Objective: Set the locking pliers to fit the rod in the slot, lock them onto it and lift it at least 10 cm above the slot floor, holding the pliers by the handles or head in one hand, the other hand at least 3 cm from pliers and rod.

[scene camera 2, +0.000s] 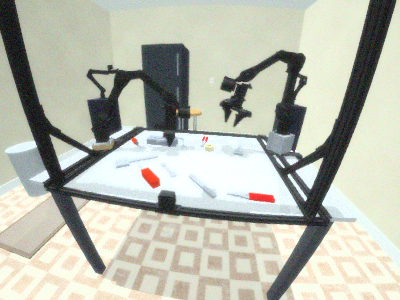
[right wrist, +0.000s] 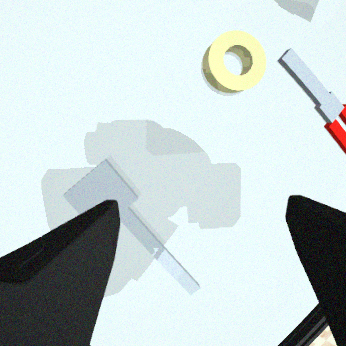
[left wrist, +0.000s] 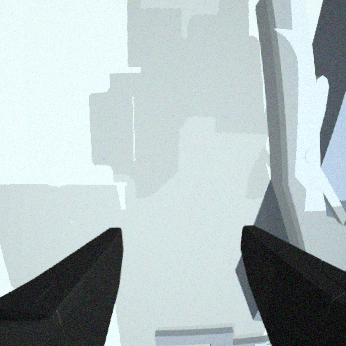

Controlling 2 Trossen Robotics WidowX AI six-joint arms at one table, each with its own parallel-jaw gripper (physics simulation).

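Places are measured from the left arm's base along level axes (x ahead, y left, z up), in centimetres.
Where they show: left gripper, fingertip midpoint: (scene camera 2: 169, 145) (left wrist: 182, 237); right gripper, fingertip midpoint: (scene camera 2: 229, 124) (right wrist: 203, 209); left arm's base, origin of the base link: (scene camera 2: 102, 140); right arm's base, origin of the base link: (scene camera 2: 282, 133).
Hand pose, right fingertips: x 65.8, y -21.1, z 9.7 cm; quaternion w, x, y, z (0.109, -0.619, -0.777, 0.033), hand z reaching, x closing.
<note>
Things, the pixels of their top centre, and the offset from my right fingertips. "spot": a spot on its surface instead.
- blue-grey slotted block, surface spot: (left wrist: 330, 50) spot: dx -35.3, dy +18.6, dz -13.3 cm
- long grey bar, surface spot: (left wrist: 276, 110) spot: dx -33.8, dy +15.2, dz -11.0 cm
- yellow ring, middle of its top: (right wrist: 238, 59) (scene camera 2: 209, 145) dx -9.1, dy +4.1, dz -12.6 cm
- red-handled tool, middle of its top: (right wrist: 338, 115) (scene camera 2: 204, 140) dx -7.2, dy +16.1, dz -14.2 cm
- grey flat-headed tool, middle of its top: (right wrist: 140, 243) (scene camera 2: 240, 148) dx +8.2, dy -1.1, dz -14.1 cm
- red block, middle of its top: (scene camera 2: 146, 170) dx -44.0, dy -14.0, dz -12.1 cm
- grey bar tool, middle of its top: (scene camera 2: 201, 184) dx -25.5, dy -25.8, dz -14.1 cm
- red-handled screwdriver, middle of its top: (scene camera 2: 250, 195) dx -12.1, dy -37.2, dz -14.1 cm
The blue-grey slotted block (scene camera 2: 156, 141) (left wrist: 330, 50) lies at the back left of the table. A long grey bar (left wrist: 276, 110), which looks like a handle of the locking pliers, runs down the right of the left wrist view. The pliers' jaws and the rod cannot be made out. My left gripper (scene camera 2: 170, 143) (left wrist: 182, 237) is partly open and empty, pointing down low beside the block; its right finger overlaps the bar's lower end and part of the block in its wrist view. My right gripper (scene camera 2: 232, 122) (right wrist: 203, 209) is open and empty, high above the table's back right.
A yellow ring (scene camera 2: 209, 148) (right wrist: 216, 62), a red-handled tool (scene camera 2: 205, 140) (right wrist: 305, 77) and a grey flat-headed tool (scene camera 2: 239, 150) (right wrist: 100, 187) lie at the back. A red block (scene camera 2: 150, 177), a grey bar tool (scene camera 2: 202, 185) and a red-handled screwdriver (scene camera 2: 261, 197) lie nearer the front.
</note>
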